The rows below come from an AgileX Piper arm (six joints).
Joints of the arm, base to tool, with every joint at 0 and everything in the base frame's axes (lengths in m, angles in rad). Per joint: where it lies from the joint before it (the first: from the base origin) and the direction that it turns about. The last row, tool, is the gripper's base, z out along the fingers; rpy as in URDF.
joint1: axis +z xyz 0 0 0.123
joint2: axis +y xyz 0 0 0
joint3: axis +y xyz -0.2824 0 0.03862
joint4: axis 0.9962 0 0.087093 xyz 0.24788 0 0.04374
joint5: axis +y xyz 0 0 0
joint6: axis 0.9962 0 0.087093 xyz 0.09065 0 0.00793
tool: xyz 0 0 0 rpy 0 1.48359 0
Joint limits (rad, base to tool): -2.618..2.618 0..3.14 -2.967..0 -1.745..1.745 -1.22..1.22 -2.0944..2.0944
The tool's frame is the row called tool.
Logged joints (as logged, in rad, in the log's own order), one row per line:
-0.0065 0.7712 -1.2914 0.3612 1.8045 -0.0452
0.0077 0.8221 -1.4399 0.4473 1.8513 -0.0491
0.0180 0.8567 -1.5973 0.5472 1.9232 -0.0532
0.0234 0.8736 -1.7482 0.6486 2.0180 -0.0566
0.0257 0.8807 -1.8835 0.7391 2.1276 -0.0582
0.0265 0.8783 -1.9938 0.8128 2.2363 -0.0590
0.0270 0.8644 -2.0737 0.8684 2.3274 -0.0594
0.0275 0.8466 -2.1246 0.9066 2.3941 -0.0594
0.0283 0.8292 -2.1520 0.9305 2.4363 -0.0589
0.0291 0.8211 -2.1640 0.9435 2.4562 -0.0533
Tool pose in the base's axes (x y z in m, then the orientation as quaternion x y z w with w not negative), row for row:
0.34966 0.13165 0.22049 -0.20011 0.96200 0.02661 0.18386
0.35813 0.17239 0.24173 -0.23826 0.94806 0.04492 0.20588
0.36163 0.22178 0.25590 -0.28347 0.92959 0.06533 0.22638
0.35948 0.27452 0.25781 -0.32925 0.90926 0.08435 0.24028
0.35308 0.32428 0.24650 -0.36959 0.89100 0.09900 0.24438
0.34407 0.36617 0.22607 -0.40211 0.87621 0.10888 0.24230
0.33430 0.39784 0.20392 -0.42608 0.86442 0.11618 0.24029
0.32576 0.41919 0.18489 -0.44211 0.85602 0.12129 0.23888
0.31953 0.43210 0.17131 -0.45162 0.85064 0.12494 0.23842
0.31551 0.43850 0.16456 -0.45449 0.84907 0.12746 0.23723
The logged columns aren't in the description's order. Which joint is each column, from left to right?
Columns, left to right: joint4, joint5, joint3, joint1, joint2, joint6.
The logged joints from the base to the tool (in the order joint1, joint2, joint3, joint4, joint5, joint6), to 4 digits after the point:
0.3612 1.8045 -1.2914 -0.0065 0.7712 -0.0452
0.4473 1.8513 -1.4399 0.0077 0.8221 -0.0491
0.5472 1.9232 -1.5973 0.0180 0.8567 -0.0532
0.6486 2.0180 -1.7482 0.0234 0.8736 -0.0566
0.7391 2.1276 -1.8835 0.0257 0.8807 -0.0582
0.8128 2.2363 -1.9938 0.0265 0.8783 -0.0590
0.8684 2.3274 -2.0737 0.0270 0.8644 -0.0594
0.9066 2.3941 -2.1246 0.0275 0.8466 -0.0594
0.9305 2.4363 -2.1520 0.0283 0.8292 -0.0589
0.9435 2.4562 -2.1640 0.0291 0.8211 -0.0533

